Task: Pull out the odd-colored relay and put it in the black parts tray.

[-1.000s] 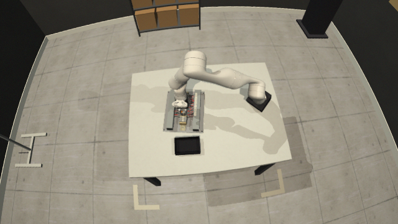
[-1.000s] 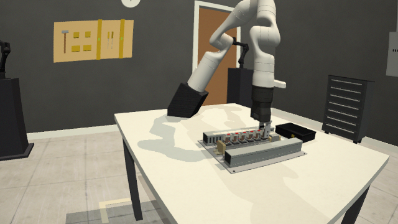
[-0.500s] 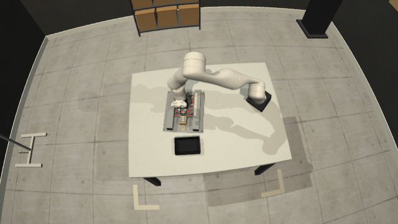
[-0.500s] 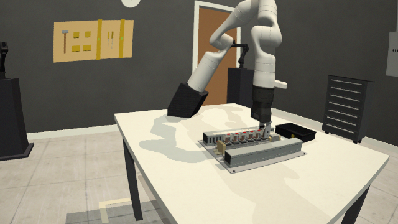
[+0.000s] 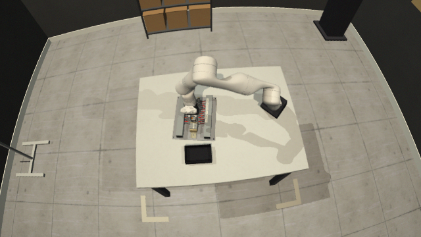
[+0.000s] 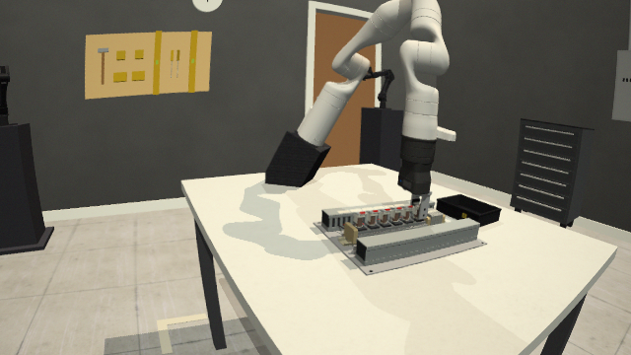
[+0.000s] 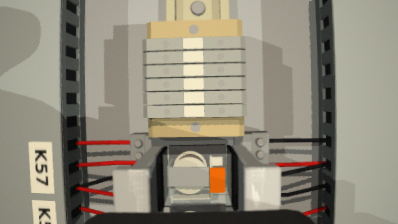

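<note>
My hand is 10 mm above the clear relay. Also, from my hand: black parts tray 220 mm to the left, 40 mm below, 10 mm ahead; then relay panel 40 mm to the right, 40 mm below, 10 mm behind.
</note>
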